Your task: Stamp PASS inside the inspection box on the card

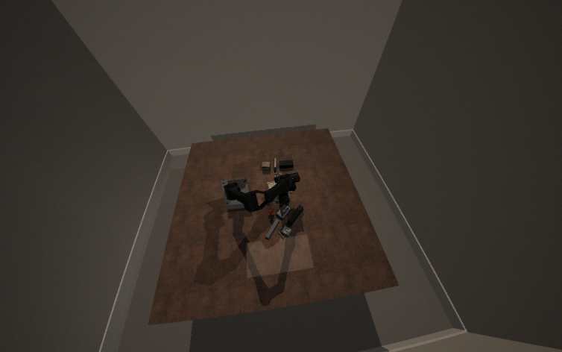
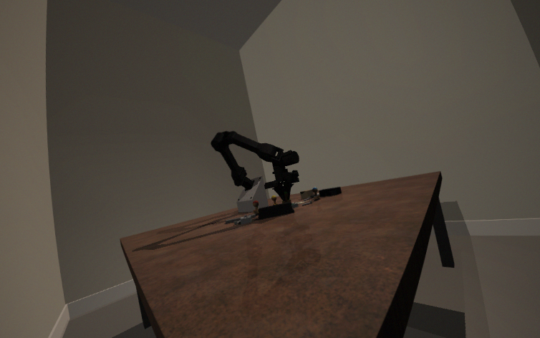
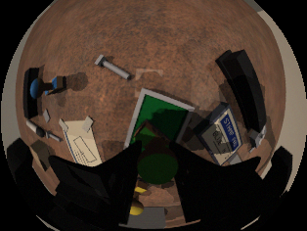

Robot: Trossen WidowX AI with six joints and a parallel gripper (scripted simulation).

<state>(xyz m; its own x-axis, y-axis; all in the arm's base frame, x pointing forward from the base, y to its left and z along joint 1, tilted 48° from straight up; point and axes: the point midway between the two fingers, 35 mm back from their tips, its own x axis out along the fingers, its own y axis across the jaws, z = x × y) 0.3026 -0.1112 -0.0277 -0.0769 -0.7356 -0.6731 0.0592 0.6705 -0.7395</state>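
Right now the green-knobbed stamp is right at my gripper tip. The rest, counted from my gripper tip: yellow-knobbed stamp 110 mm behind, 30 mm to the left, 20 mm below; green ink pad 30 mm below; blue-and-white box 10 mm behind, 100 mm to the right, 20 mm below.
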